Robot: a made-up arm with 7 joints. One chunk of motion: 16 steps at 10 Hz.
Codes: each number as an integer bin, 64 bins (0 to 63) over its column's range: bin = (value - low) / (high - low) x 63, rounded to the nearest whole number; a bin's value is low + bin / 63 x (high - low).
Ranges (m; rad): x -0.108..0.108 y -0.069..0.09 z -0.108..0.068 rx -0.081..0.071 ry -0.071..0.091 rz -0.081..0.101
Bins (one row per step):
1: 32 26 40 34 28 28
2: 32 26 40 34 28 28
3: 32 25 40 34 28 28
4: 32 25 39 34 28 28
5: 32 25 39 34 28 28
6: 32 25 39 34 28 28
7: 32 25 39 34 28 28
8: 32 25 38 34 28 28
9: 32 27 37 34 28 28
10: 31 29 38 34 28 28
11: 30 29 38 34 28 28
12: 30 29 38 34 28 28
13: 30 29 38 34 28 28
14: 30 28 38 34 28 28
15: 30 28 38 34 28 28
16: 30 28 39 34 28 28
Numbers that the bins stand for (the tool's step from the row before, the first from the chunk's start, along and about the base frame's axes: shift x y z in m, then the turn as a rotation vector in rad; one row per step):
1: 0.00171 -0.00338 0.00375 0.00103 0.00100 -0.00011
2: 0.00171 -0.00338 0.00375 0.00103 0.00100 -0.00011
3: 0.00171 -0.00590 0.00375 0.00103 0.00100 -0.00011
4: 0.00171 -0.00590 0.00095 0.00103 0.00100 -0.00011
5: 0.00171 -0.00590 0.00095 0.00103 0.00100 -0.00011
6: 0.00171 -0.00590 0.00095 0.00103 0.00100 -0.00011
7: 0.00171 -0.00590 0.00095 0.00103 0.00100 -0.00011
8: 0.00171 -0.00590 -0.00184 0.00103 0.00100 -0.00011
9: 0.00171 -0.00086 -0.00463 0.00103 0.00100 -0.00011
10: -0.00171 0.00419 -0.00184 0.00103 0.00100 -0.00011
11: -0.00514 0.00419 -0.00184 0.00103 0.00100 -0.00011
12: -0.00514 0.00419 -0.00184 0.00103 0.00100 -0.00011
13: -0.00514 0.00419 -0.00184 0.00103 0.00100 -0.00011
14: -0.00514 0.00167 -0.00184 0.00103 0.00100 -0.00011
15: -0.00514 0.00167 -0.00184 0.00103 0.00100 -0.00011
16: -0.00514 0.00167 0.00095 0.00103 0.00100 -0.00011

